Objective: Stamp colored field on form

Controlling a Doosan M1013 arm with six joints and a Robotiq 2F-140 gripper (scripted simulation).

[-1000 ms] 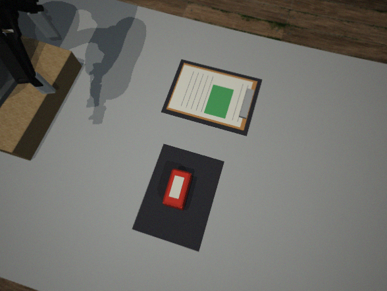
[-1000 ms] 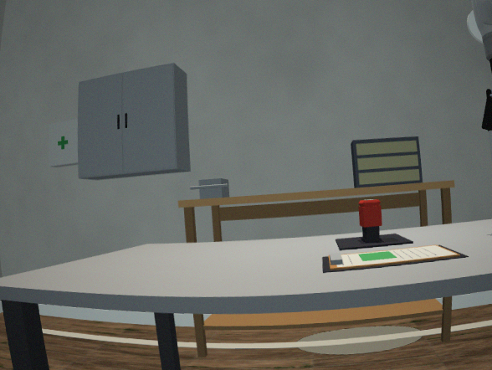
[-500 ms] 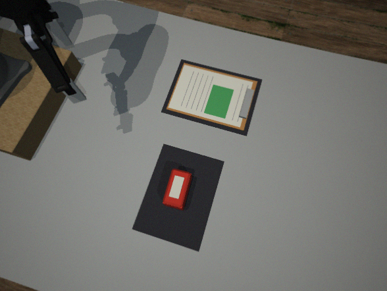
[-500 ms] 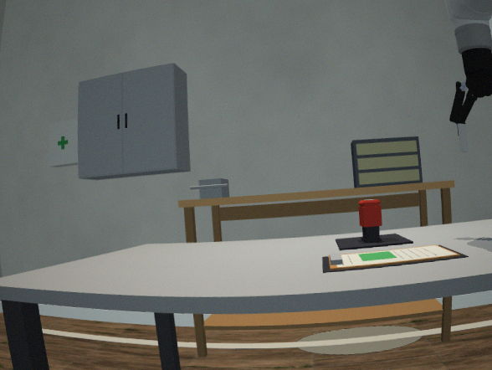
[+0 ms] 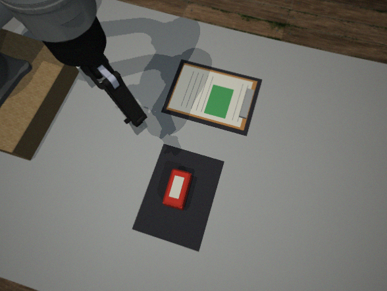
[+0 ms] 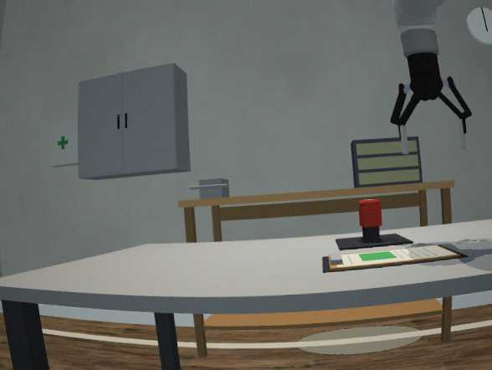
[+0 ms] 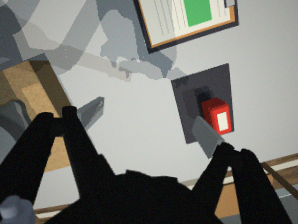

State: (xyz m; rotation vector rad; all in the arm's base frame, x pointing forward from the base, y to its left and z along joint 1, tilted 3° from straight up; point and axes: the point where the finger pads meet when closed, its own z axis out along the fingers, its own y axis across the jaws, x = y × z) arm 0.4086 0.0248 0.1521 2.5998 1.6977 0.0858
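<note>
The stamp lies 16 cm below my hand, 16 cm ahead of it and 9 cm to the right of it. Round my hand: clipboard 20 cm to the left, 20 cm below, 15 cm ahead; then dark mat 21 cm below, 16 cm ahead, 9 cm to the right.
</note>
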